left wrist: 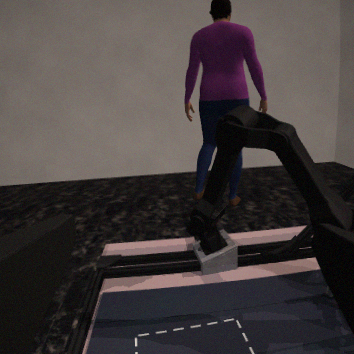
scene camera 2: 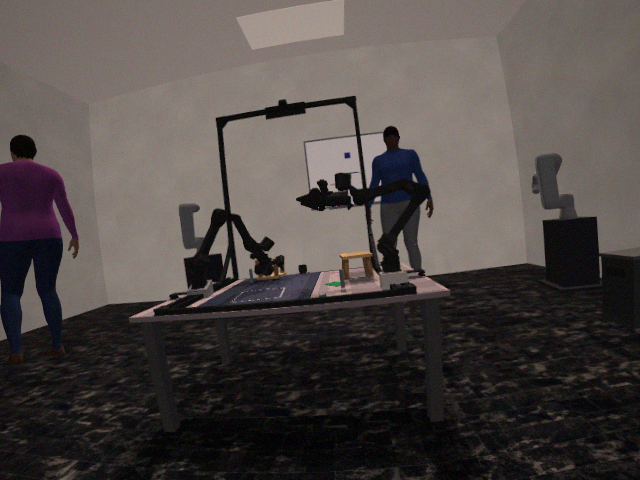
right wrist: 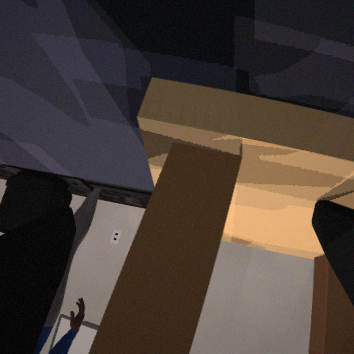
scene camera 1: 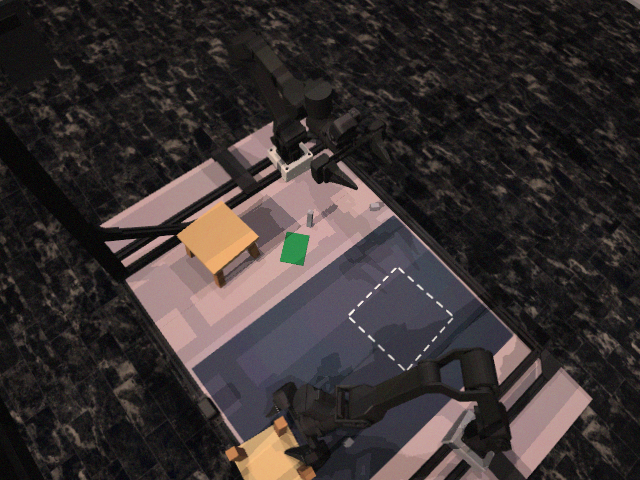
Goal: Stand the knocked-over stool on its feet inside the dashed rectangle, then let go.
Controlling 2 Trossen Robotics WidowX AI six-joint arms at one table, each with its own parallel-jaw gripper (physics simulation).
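Seen in the pictures: left gripper, fingertip midpoint: (left wrist: 197, 231) (scene camera 2: 298, 201) (scene camera 1: 374, 176); right gripper, fingertip midpoint: (scene camera 2: 276, 272) (right wrist: 196, 215) (scene camera 1: 275, 434); left arm's base at its link origin: (scene camera 2: 392, 271) (scene camera 1: 290, 152); right arm's base at its link origin: (left wrist: 212, 244) (scene camera 2: 199, 285) (scene camera 1: 477, 439).
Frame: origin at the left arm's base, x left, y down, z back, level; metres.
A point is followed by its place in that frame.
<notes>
The knocked-over stool (scene camera 1: 268, 457) {x -0.517, y 0.040, z -0.645 m} (scene camera 2: 271, 274) (right wrist: 281, 197) {x -0.480, y 0.040, z -0.644 m} lies upside down with its brown feet up, at the bottom-left edge of the table, far from the dashed rectangle (scene camera 1: 375, 289) (left wrist: 193, 326). My right gripper (scene camera 1: 296, 429) (scene camera 2: 270, 266) {x -0.475, y 0.025, z -0.614 m} (right wrist: 196, 215) {x -0.475, y 0.025, z -0.614 m} is open, low at the stool. Its fingers stand on either side of one brown leg (scene camera 1: 281, 425) {x -0.456, y -0.063, z -0.612 m} (right wrist: 168, 253) {x -0.449, y 0.007, z -0.612 m} without closing on it. My left gripper (scene camera 1: 366, 162) (scene camera 2: 304, 200) {x -0.034, y -0.325, z -0.349 m} is open and empty, high above the far end of the table. Its fingers do not show in the left wrist view.
A second stool (scene camera 1: 218, 235) {x -0.325, y -0.055, z -0.144 m} (scene camera 2: 356, 259) {x -0.253, y -0.044, z -0.138 m} stands upright at the far left. A green card (scene camera 1: 295, 248) {x -0.155, y 0.057, z -0.246 m}, a small grey cylinder (scene camera 1: 310, 218) {x -0.082, y 0.005, z -0.214 m} and a small grey piece (scene camera 1: 376, 206) {x 0.112, y 0.038, z -0.279 m} lie near it. A person (scene camera 2: 396, 190) (left wrist: 225, 88) stands beyond the table.
</notes>
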